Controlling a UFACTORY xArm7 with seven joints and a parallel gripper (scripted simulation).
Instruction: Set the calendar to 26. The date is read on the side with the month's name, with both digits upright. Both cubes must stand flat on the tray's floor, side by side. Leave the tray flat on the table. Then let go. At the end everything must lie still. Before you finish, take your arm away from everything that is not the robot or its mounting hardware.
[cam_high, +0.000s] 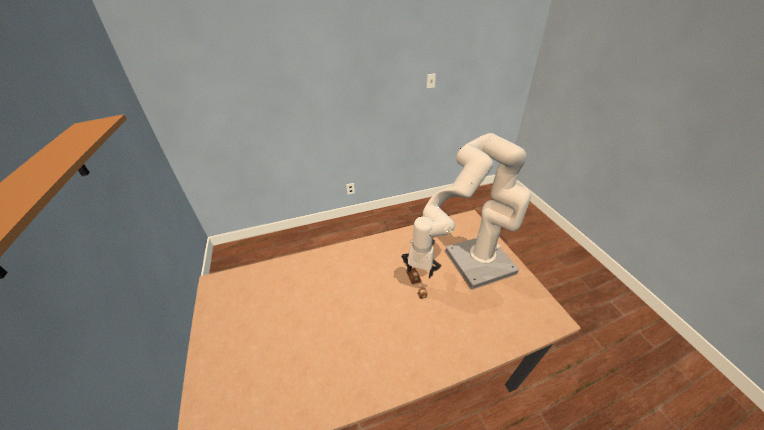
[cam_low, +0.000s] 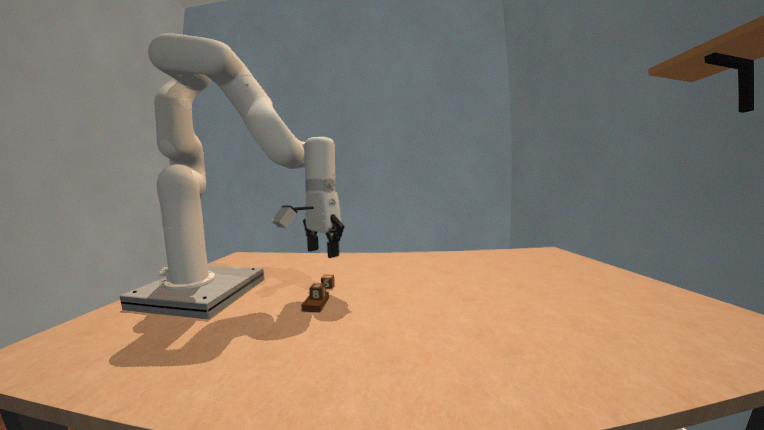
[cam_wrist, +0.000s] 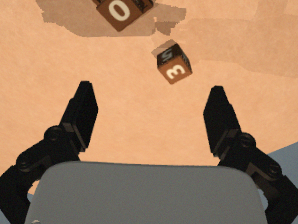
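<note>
Now: hand 90 mm above the brown cube, 50 mm to the left of it and 10 mm past it. From my hand the other things lie so: brown tray (110 mm below, 70 mm to the right, 20 mm behind).
</note>
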